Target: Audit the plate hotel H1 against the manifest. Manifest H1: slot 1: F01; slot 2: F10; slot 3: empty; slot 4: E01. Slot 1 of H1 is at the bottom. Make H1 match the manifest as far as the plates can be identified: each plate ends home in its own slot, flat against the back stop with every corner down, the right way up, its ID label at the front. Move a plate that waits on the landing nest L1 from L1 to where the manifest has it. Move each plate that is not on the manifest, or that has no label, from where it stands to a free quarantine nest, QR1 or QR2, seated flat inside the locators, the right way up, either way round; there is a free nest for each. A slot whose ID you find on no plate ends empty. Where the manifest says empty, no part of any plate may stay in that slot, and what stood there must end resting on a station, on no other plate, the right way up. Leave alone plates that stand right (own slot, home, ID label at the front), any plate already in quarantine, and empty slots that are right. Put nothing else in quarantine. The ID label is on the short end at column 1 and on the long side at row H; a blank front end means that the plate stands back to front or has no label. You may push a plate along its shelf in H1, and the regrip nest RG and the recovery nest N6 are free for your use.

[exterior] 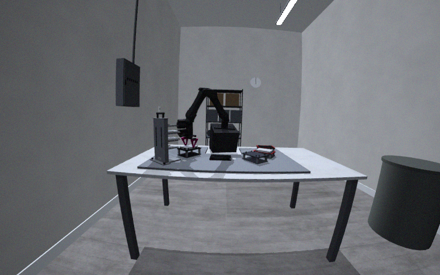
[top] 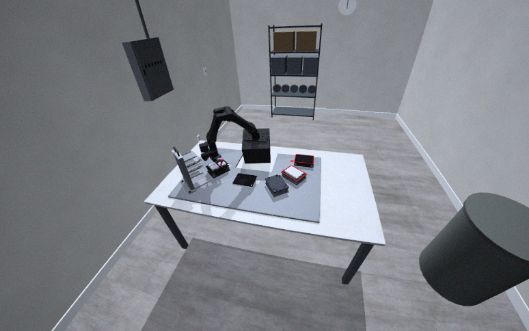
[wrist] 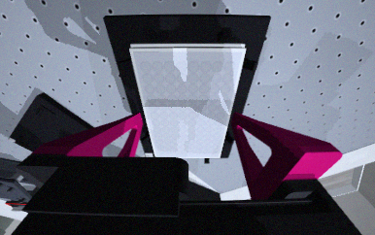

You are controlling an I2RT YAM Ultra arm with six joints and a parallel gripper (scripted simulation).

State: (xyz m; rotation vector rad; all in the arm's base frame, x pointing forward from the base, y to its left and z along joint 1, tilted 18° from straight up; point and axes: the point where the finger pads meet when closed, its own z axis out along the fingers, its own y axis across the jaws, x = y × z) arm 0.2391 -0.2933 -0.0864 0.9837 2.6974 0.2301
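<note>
Right now the black regrip nest is 20 mm below my hand. Round my hand: H1 tag (170 mm ahead, 80 mm below, 10 mm to the right).
</note>
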